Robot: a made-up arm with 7 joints.
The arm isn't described. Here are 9 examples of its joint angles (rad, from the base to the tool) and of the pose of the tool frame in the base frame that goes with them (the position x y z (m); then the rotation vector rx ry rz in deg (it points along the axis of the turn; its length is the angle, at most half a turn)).
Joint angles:
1: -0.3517 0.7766 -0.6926 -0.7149 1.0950 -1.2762 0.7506
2: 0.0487 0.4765 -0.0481 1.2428 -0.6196 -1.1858 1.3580
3: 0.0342 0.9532 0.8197 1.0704 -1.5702 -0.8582 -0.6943
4: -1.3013 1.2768 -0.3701 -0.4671 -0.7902 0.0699 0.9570
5: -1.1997 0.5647 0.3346 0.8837 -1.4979 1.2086 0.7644
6: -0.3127 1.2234 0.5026 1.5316 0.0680 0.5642 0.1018
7: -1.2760 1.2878 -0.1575 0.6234 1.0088 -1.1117 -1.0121
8: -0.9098 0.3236 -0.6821 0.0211 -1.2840 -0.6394 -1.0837
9: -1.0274 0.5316 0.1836 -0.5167 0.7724 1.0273 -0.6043
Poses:
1: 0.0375 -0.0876 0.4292 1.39 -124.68 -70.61
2: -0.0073 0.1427 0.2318 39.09 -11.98 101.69
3: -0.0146 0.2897 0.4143 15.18 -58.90 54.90
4: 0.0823 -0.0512 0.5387 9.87 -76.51 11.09
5: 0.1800 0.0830 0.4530 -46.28 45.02 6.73
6: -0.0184 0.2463 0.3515 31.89 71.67 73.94
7: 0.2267 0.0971 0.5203 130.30 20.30 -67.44
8: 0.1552 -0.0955 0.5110 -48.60 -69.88 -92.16
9: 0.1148 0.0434 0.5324 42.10 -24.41 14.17
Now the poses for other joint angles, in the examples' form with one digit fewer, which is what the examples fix.
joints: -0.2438 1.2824 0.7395 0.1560 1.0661 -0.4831 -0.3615
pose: 0.138 0.144 0.522 130.7 3.8 -7.6
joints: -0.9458 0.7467 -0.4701 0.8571 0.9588 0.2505 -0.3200
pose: 0.219 0.114 0.365 100.9 29.6 -20.7
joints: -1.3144 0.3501 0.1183 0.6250 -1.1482 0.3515 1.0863
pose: 0.207 0.019 0.497 -39.6 8.8 40.1
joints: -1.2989 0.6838 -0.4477 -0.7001 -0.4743 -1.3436 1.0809
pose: -0.012 -0.054 0.551 -96.9 -108.3 -34.9
